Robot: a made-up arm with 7 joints.
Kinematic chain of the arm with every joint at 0, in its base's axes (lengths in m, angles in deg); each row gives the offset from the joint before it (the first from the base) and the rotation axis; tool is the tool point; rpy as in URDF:
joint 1: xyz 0 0 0.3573 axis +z
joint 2: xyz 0 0 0 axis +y
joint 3: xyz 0 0 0.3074 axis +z
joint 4: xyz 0.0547 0 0 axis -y
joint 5: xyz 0.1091 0 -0.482 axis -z
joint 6: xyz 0 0 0 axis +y
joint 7: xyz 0.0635 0 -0.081 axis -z
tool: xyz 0 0 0 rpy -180 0 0
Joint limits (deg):
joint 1: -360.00..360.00
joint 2: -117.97..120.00
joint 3: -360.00..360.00
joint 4: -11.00..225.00
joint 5: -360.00..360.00
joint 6: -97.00..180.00
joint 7: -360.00..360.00
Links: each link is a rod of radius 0.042 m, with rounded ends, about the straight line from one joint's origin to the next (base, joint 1, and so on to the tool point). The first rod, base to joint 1, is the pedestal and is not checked.
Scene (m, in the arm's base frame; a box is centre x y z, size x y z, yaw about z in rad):
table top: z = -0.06
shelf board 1: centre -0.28 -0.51 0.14 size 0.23 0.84 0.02 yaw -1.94
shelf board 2: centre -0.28 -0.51 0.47 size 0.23 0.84 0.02 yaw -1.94
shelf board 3: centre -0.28 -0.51 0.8 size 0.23 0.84 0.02 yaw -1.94
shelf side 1: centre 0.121 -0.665 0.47 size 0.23 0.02 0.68 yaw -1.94
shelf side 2: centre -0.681 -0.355 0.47 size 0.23 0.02 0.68 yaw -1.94
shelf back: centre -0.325 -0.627 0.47 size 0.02 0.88 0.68 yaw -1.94
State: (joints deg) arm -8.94 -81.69 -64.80 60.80 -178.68 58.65 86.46
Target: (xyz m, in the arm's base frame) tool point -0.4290 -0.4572 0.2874
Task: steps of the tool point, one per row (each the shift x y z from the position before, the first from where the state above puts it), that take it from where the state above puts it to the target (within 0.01 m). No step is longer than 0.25 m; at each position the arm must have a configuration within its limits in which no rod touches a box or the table.
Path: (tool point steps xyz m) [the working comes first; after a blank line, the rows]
Joints at the target: -31.80 -85.25 -97.21 57.22 -176.70 59.26 86.46
Straight joint move there: touches shelf board 2.

1: 0.1793 0.0168 -0.0495
2: 0.1544 0.0722 -0.0601
3: 0.1132 0.1179 -0.0647
4: 0.0591 0.1484 -0.0619
5: -0.0509 -0.0948 -0.0304
6: -0.0715 -0.0702 -0.0579
7: -0.0795 -0.0329 -0.0793
8: -0.1527 -0.0900 0.0023
9: -0.1870 -0.0265 0.0167
10: -0.1942 0.0484 0.0281

